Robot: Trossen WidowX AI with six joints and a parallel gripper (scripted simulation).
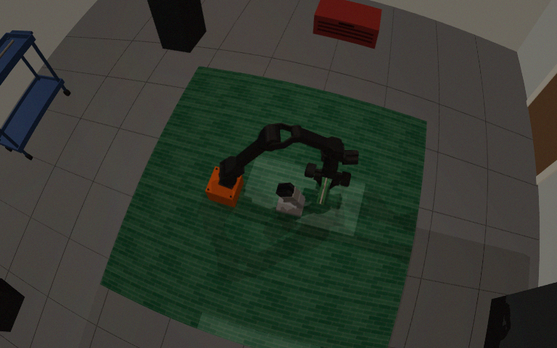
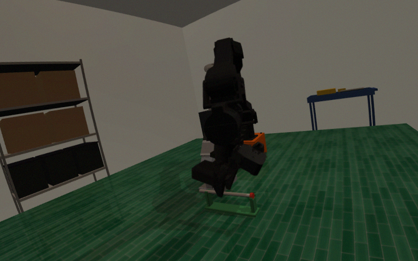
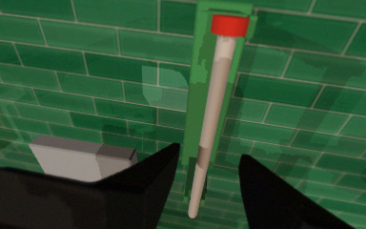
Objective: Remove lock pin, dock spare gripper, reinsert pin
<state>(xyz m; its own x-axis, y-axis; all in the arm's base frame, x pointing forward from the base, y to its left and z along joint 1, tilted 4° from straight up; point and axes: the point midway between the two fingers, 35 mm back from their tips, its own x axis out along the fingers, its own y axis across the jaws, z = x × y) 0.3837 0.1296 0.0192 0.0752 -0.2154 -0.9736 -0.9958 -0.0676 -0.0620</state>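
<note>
Right now my gripper tip is 20 mm above the green cradle and 10 mm to the right of it. Also, from my gripper tip: grey mount 100 mm to the right, 100 mm behind; then spare gripper 120 mm behind, 110 mm to the right, 70 mm above.
</note>
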